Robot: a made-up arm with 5 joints.
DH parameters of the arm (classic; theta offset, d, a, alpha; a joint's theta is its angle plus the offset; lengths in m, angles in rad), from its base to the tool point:
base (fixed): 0 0 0 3.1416
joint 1: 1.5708 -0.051 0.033 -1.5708
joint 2: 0 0.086 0.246 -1.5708
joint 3: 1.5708 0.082 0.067 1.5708
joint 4: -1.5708 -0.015 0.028 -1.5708
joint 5: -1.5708 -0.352 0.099 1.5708
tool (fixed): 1.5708 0.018 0 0
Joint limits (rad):
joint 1: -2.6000..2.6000
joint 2: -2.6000..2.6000
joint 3: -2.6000..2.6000
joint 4: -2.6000..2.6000
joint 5: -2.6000..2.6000
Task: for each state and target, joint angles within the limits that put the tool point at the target. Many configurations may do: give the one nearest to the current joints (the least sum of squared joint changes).
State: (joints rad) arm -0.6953 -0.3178 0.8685 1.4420 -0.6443
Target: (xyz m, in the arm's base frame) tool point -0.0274 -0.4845 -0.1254
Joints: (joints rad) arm -0.3534 -0.0570 0.7967 0.8669 -0.7411
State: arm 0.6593 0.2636 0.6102 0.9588 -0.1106
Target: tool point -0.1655 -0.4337 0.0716
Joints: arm 0.2060 0.6664 0.7413 1.1883 -0.0414
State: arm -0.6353 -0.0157 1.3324 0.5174 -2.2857
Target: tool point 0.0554 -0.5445 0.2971
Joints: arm -0.4949 0.2441 1.4559 -0.0161 -2.2600
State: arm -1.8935 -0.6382 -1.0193 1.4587 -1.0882
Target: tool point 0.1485 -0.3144 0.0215
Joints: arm -1.6542 -0.4095 -0.6323 0.3951 -1.0528
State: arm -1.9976 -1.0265 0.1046 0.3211 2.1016
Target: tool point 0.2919 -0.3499 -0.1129
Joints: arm -1.7296 -0.7934 0.2081 -0.1853 2.1311
